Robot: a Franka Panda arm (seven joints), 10 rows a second.
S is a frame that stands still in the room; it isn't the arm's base.
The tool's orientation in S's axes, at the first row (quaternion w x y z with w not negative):
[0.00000 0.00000 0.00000 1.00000]
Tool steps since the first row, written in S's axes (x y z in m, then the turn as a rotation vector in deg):
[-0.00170 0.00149 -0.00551 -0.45 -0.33 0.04]
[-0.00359 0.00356 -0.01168 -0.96 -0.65 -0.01]
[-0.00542 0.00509 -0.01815 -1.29 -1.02 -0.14]
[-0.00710 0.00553 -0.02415 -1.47 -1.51 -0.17]
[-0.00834 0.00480 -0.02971 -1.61 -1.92 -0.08]
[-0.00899 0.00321 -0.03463 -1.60 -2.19 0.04]
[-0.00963 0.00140 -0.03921 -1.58 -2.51 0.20]
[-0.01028 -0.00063 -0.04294 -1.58 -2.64 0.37]
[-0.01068 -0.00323 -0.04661 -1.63 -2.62 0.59]
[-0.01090 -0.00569 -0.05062 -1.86 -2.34 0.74]
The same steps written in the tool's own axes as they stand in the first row. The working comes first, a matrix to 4 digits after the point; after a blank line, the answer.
The tool's axes in the first row as the columns of a matrix, in S's axes (used below as rounded here):
[-1.0000 0.0000 0.0000]
[0.0000 -1.0000 0.0000]
[0.0000 0.0000 1.0000]

[0.00170 -0.00149 -0.00551 0.45 0.33 0.04]
[0.00359 -0.00356 -0.01168 0.96 0.65 -0.01]
[0.00542 -0.00509 -0.01815 1.29 1.02 -0.14]
[0.00710 -0.00553 -0.02415 1.47 1.51 -0.17]
[0.00834 -0.00480 -0.02971 1.61 1.92 -0.08]
[0.00899 -0.00321 -0.03463 1.60 2.19 0.04]
[0.00963 -0.00140 -0.03921 1.58 2.51 0.20]
[0.01028 0.00063 -0.04294 1.58 2.64 0.37]
[0.01068 0.00323 -0.04661 1.63 2.62 0.59]
[0.01090 0.00569 -0.05062 1.86 2.34 0.74]

